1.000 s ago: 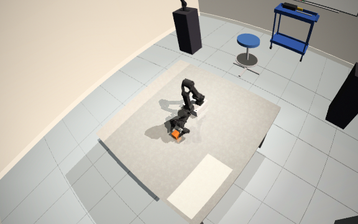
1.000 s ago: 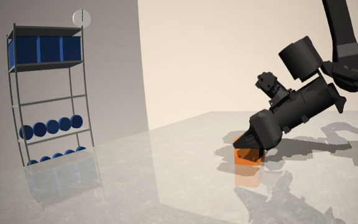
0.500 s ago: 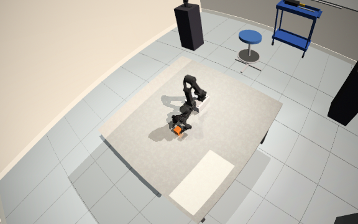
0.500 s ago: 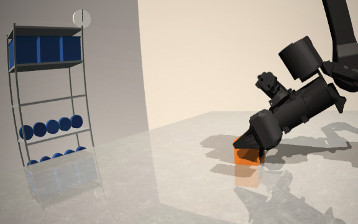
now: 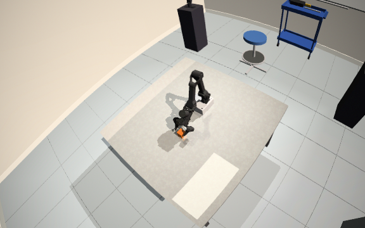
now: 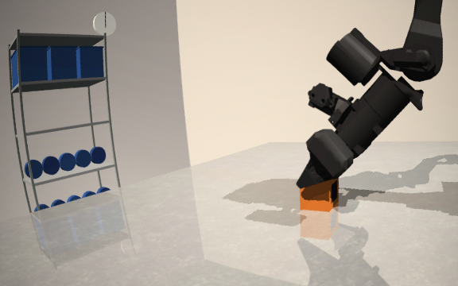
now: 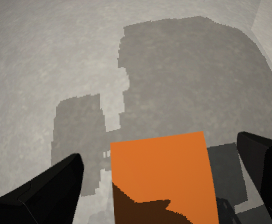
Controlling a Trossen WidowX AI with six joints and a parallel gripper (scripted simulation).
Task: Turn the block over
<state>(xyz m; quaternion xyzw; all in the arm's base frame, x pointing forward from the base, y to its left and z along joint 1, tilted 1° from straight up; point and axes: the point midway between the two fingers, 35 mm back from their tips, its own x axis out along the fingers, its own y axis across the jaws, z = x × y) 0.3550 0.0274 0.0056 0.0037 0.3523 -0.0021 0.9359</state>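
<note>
My gripper tip is 3 cm past the orange block and 2 cm above it.
</note>
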